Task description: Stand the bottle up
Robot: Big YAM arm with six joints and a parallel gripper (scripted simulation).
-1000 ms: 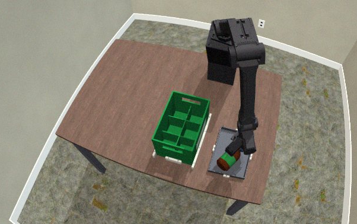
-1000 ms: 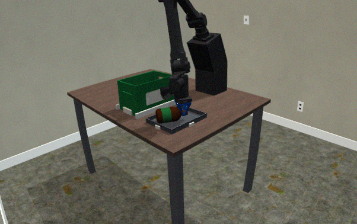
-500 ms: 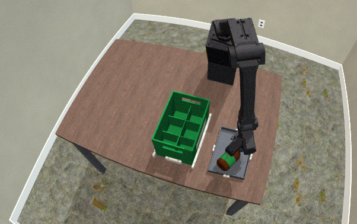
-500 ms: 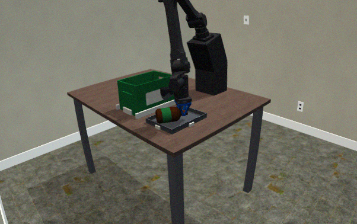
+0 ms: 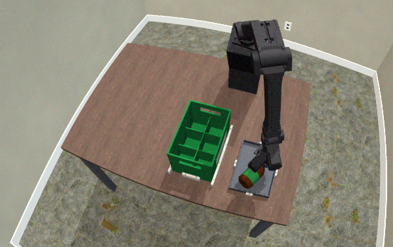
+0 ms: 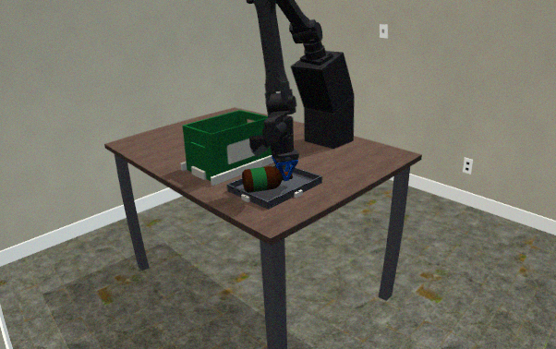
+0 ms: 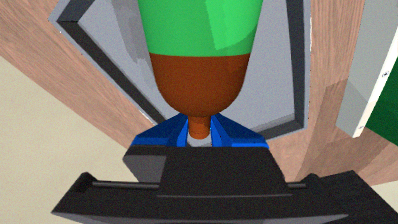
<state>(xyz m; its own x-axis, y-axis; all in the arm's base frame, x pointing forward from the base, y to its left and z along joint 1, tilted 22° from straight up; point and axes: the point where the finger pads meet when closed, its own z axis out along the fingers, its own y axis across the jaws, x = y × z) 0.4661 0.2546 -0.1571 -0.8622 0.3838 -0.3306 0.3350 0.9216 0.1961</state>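
Now: hand 3 cm above the tray, 2 cm to the left of it and 2 cm short of it. From my hand the other things lie so: bottle: 5 cm ahead, 2 cm to the right; then green crate: 29 cm to the right, 4 cm ahead, 4 cm above.
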